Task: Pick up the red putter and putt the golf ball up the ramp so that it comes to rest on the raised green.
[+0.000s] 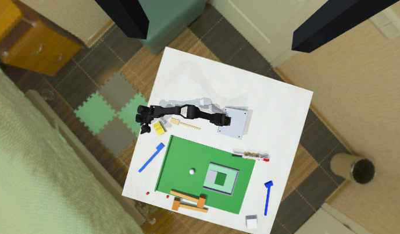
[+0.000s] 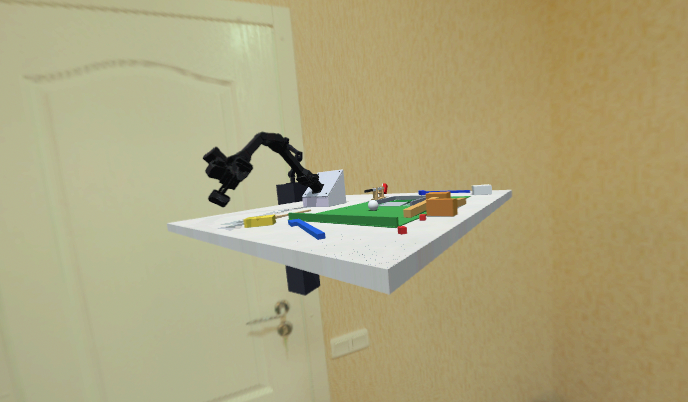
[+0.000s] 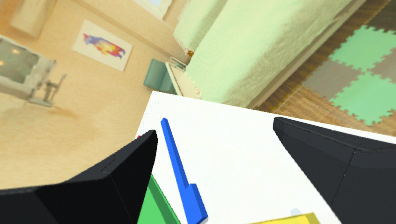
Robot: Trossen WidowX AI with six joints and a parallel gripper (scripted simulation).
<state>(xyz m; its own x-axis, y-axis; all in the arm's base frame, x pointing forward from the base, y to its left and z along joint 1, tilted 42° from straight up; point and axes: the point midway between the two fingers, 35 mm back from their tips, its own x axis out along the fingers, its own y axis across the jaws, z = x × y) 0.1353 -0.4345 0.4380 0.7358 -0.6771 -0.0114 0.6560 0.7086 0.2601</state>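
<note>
Now: gripper tip 430 mm to the right of the white golf ball, 290 mm short of it and 110 mm above it. From my gripper tip the other things lie so: white cube (970 mm to the left, 640 mm ahead, 110 mm below); then green mat (540 mm to the left, 310 mm ahead, 130 mm below); then yellow block (120 mm below, 110 mm to the left, 20 mm behind).
</note>
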